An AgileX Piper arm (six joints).
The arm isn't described. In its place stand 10 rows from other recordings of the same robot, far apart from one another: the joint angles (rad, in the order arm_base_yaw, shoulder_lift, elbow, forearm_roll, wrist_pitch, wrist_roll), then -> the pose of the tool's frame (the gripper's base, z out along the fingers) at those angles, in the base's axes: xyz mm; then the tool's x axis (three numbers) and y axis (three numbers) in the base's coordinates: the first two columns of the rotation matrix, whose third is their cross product.
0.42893 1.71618 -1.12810 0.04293 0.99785 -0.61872 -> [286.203, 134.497, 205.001, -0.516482, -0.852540, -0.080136, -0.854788, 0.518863, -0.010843]
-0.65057 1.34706 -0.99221 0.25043 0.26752 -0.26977 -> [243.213, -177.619, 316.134, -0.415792, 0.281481, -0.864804, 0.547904, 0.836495, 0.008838]
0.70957 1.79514 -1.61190 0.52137 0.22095 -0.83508 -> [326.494, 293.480, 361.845, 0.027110, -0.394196, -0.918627, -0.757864, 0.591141, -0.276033]
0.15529 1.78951 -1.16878 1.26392 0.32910 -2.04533 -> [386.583, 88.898, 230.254, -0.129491, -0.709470, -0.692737, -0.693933, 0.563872, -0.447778]
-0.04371 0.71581 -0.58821 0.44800 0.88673 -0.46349 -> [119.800, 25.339, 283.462, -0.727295, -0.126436, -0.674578, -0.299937, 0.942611, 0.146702]
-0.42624 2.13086 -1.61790 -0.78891 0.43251 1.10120 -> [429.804, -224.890, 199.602, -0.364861, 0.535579, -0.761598, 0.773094, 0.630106, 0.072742]
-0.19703 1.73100 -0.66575 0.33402 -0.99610 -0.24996 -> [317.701, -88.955, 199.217, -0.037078, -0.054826, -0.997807, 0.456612, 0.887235, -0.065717]
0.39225 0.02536 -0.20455 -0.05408 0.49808 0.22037 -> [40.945, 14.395, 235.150, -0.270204, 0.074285, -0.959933, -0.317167, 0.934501, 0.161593]
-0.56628 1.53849 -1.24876 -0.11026 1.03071 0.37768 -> [256.795, -173.430, 292.199, -0.578130, 0.739536, -0.344750, 0.782933, 0.621757, 0.020811]
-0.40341 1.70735 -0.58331 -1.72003 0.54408 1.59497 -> [229.027, -148.399, 129.402, -0.829570, 0.214702, -0.515477, 0.493922, 0.712763, -0.498006]
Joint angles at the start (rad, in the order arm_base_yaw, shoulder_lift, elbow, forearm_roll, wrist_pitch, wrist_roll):
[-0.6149, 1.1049, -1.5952, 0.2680, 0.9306, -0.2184]
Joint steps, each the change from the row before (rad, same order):
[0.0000, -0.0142, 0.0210, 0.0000, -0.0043, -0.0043]
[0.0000, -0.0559, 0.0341, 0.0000, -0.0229, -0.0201]
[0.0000, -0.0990, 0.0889, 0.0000, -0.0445, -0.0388]
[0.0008, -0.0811, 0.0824, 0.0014, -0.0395, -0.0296]
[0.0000, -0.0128, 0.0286, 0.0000, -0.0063, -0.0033]
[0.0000, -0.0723, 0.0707, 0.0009, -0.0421, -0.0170]
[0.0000, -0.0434, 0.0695, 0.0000, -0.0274, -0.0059]
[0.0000, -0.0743, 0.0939, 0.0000, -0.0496, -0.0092]
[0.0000, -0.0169, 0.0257, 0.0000, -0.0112, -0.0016]
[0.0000, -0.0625, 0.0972, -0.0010, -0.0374, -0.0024]
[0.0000, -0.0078, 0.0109, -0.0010, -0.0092, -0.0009]
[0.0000, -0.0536, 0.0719, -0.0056, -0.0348, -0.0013]
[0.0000, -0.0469, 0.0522, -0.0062, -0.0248, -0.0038]
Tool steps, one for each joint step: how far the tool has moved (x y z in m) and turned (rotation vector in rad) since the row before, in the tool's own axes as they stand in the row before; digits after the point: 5 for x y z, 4 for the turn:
[0.00365, 0.00051, -0.00169, 0.0006, 0.0024, -0.0029]
[0.00326, 0.00341, -0.01643, 0.0067, -0.0436, -0.0247]
[0.01243, 0.00503, -0.02252, 0.0124, -0.0528, -0.0409]
[0.01262, 0.00414, -0.01593, 0.0096, -0.0369, -0.0286]
[0.00594, 0.00054, 0.00048, 0.0000, 0.0094, -0.0002]
[0.01080, 0.00346, -0.01391, 0.0130, -0.0417, -0.0167]
[0.01351, 0.00196, -0.00325, 0.0055, -0.0005, -0.0011]
[0.01721, 0.00316, -0.00933, 0.0140, -0.0276, -0.0058]
[0.00520, 0.00074, -0.00135, 0.0026, -0.0019, -0.0001]
[0.02072, 0.00279, -0.00425, 0.0088, -0.0010, 0.0025]
[0.00193, 0.00014, -0.00069, 0.0033, -0.0054, -0.0012]
[0.01506, 0.00185, -0.00498, 0.0126, -0.0136, -0.0031]
[0.01091, 0.00153, -0.00571, 0.0111, -0.0169, -0.0082]

